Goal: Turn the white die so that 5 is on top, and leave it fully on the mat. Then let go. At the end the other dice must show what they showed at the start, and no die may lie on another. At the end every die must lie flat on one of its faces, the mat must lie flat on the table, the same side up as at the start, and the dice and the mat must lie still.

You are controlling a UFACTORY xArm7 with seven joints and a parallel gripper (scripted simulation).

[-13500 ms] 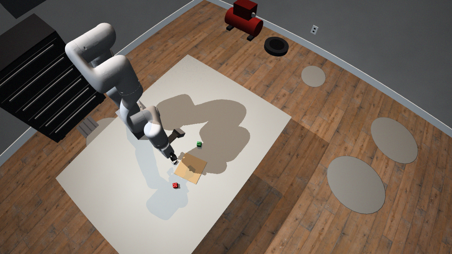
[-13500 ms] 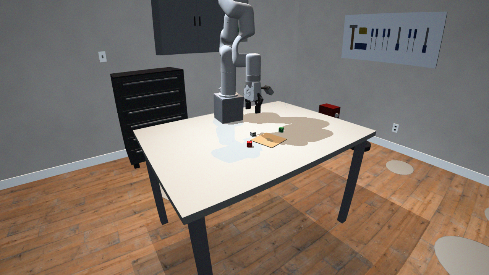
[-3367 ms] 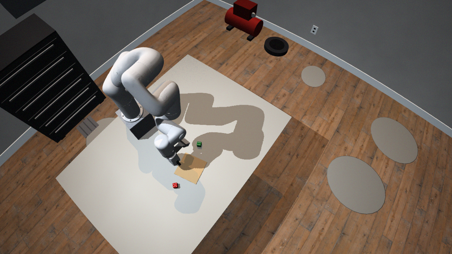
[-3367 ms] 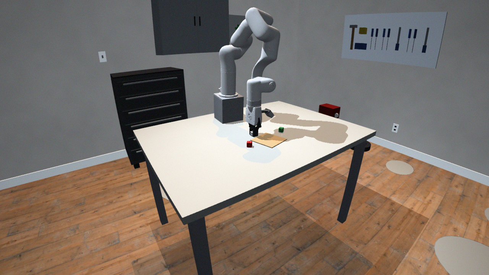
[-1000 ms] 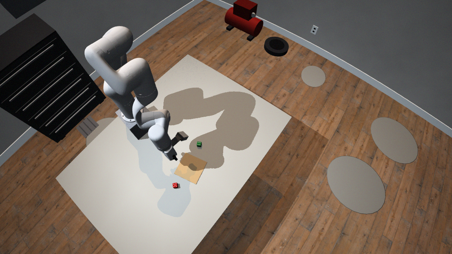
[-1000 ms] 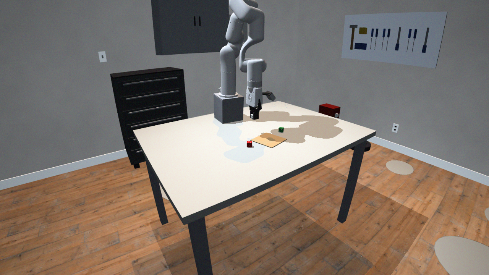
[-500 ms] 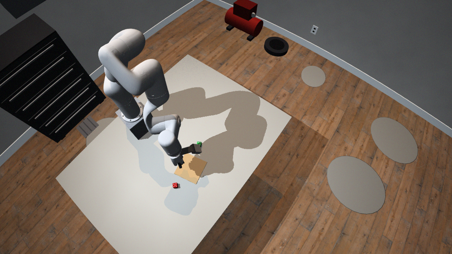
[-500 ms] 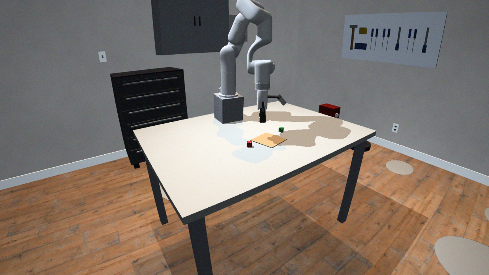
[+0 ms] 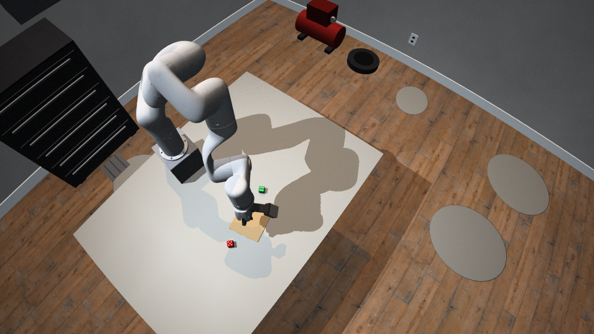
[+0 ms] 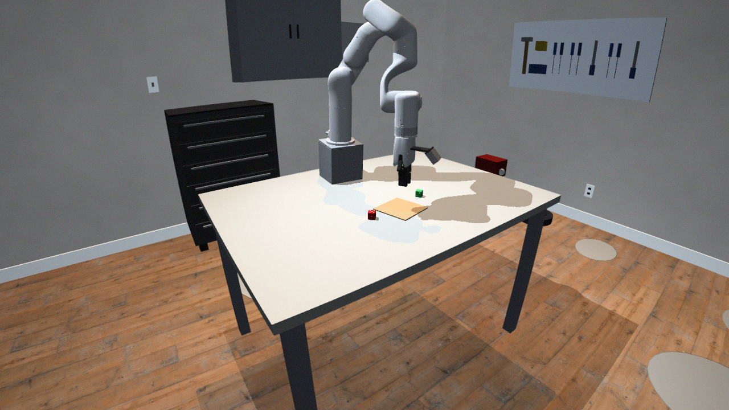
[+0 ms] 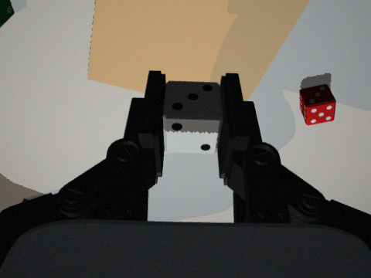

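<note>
The white die is 10 mm below my hand. The rest, counted from my hand: green die: 40 mm behind, 140 mm to the left, 100 mm below; red die: 30 mm behind, 130 mm to the right, 100 mm below; tan mat: 10 mm behind, 110 mm below.
</note>
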